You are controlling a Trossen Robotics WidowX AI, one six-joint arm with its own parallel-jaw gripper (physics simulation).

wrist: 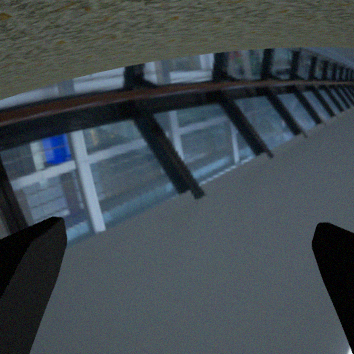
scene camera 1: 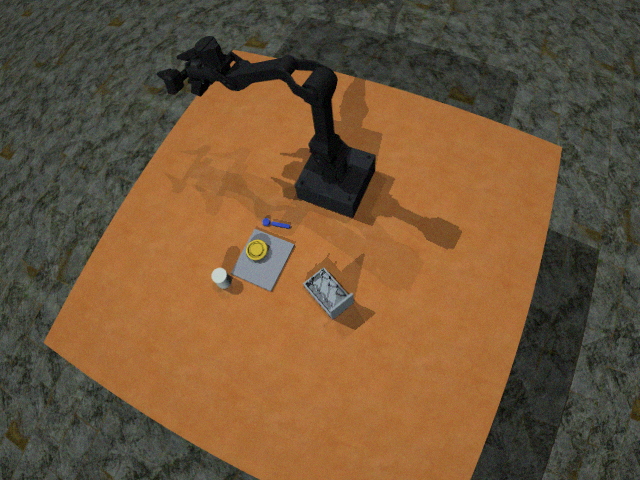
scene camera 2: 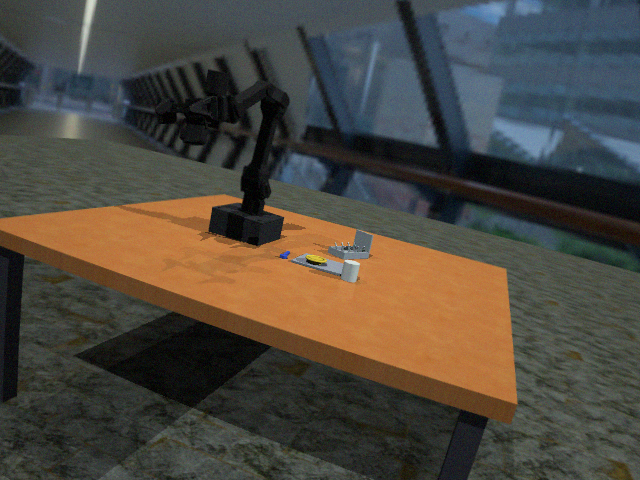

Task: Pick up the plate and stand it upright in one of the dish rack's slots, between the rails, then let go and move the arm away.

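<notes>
The yellow plate (scene camera 1: 256,250) (scene camera 2: 315,259) lies flat on a grey square board (scene camera 1: 266,272) (scene camera 2: 331,267). The grey dish rack (scene camera 1: 343,306) (scene camera 2: 363,241) stands on the table to the right of the board in scene camera 1, with a tall panel at one end and small upright rails; its slots look empty. My gripper (scene camera 1: 184,85) (scene camera 2: 179,125) (wrist: 194,235) is open and empty, raised high and far from the plate and rack. The plate and rack do not show in the wrist view.
A white cylinder (scene camera 1: 220,277) (scene camera 2: 350,271) stands close beside the board. A small blue spoon-like object (scene camera 1: 277,223) (scene camera 2: 284,255) lies between the board and the arm's base (scene camera 1: 336,181) (scene camera 2: 246,223). All stand on an orange table (scene camera 1: 206,372) (scene camera 2: 413,320).
</notes>
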